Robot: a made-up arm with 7 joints.
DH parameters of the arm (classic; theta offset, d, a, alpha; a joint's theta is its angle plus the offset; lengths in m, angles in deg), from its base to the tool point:
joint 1: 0 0.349 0 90
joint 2: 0 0.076 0 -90
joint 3: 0 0.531 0.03 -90
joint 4: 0 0.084 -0.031 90
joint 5: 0 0.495 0 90
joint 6: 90 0.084 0.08 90
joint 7: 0 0.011 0 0
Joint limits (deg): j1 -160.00..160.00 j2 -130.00..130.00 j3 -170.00..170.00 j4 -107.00..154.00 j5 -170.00..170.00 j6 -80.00..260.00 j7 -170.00..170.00
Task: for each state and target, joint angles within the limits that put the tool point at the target. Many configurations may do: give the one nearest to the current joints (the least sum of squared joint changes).
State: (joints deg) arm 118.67 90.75 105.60 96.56 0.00 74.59 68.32
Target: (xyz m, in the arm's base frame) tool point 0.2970 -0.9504 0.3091
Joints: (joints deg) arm 124.44 85.33 105.97 52.64 -8.56 68.20 68.32
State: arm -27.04 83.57 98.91 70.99 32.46 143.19 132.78
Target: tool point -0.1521 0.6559 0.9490
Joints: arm -53.52 48.94 85.92 50.75 26.74 129.23 132.78
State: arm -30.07 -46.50 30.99 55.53 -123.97 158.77 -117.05
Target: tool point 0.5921 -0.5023 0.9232
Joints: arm -51.23 -48.71 26.85 28.89 -114.78 147.48 -117.05
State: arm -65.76 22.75 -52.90 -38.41 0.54 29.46 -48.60
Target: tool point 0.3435 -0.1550 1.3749
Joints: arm -26.24 -22.85 -59.88 -8.51 -0.62 19.44 -48.60
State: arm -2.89 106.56 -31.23 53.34 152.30 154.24 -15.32
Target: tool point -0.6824 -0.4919 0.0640
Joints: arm 6.41 130.00 -70.06 52.87 141.12 156.32 -15.32
